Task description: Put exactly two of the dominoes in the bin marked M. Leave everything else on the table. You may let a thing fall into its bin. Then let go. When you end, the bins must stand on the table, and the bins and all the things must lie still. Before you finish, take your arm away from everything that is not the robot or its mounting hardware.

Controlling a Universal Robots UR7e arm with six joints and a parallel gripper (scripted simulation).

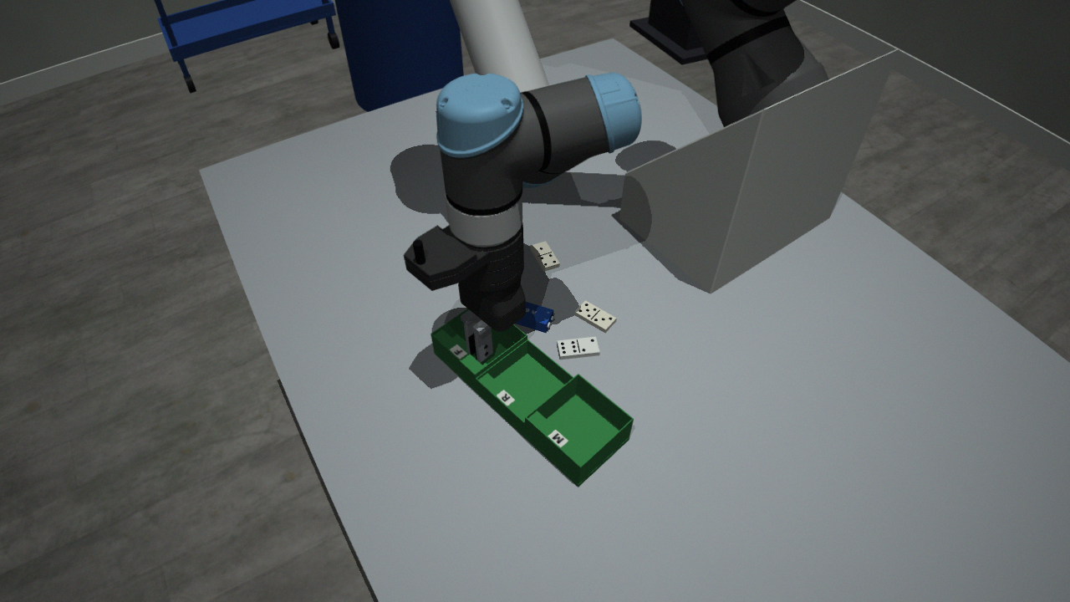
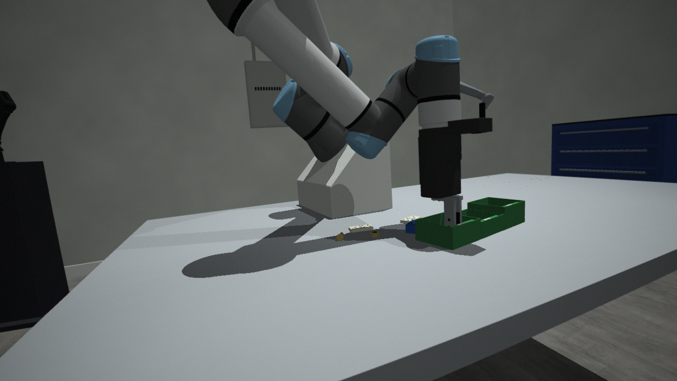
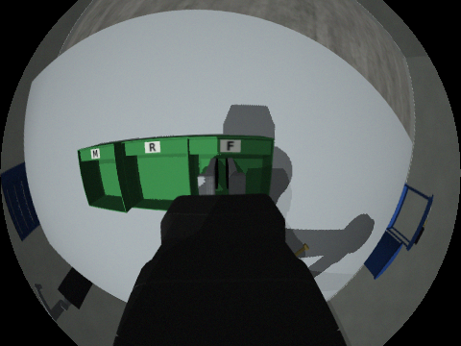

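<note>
The green three-part bin lies 70 mm to the left of my hand, 30 mm behind it and 10 mm below it. Also, from my hand: brass nut 120 mm to the right, 90 mm behind, 30 mm below; brass bolt 190 mm to the right, 110 mm behind, 30 mm below; blue battery 90 mm behind, 30 mm below, 20 mm to the right.
</note>
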